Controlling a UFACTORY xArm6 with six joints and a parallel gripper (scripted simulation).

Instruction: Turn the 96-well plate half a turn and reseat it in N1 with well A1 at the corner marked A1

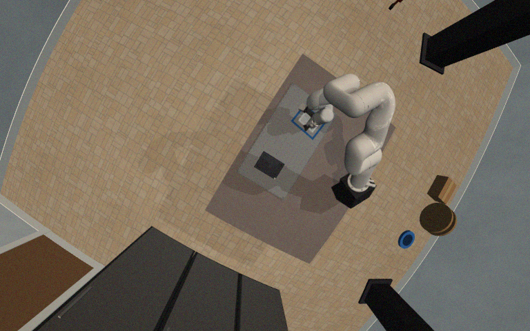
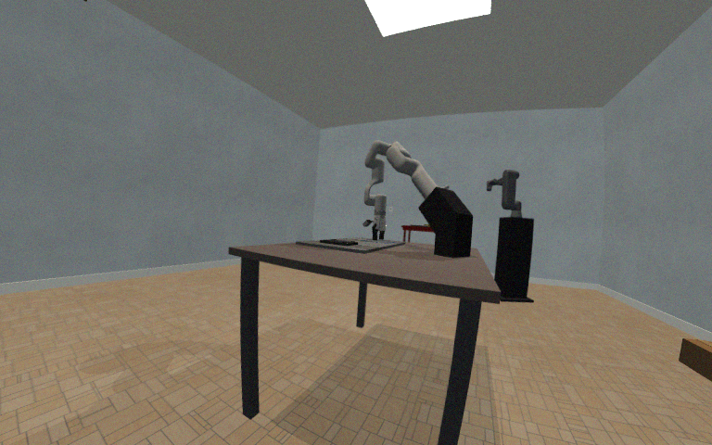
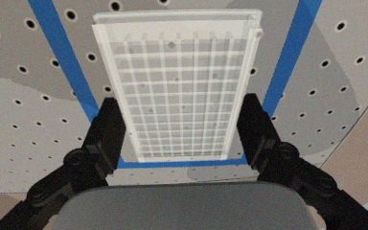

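The 96-well plate lies 1 cm below my hand. Round my hand: dark plate nest N1: 34 cm to the left, 20 cm ahead, 1 cm below; A1 corner mark: 41 cm to the left, 14 cm ahead, 1 cm below.
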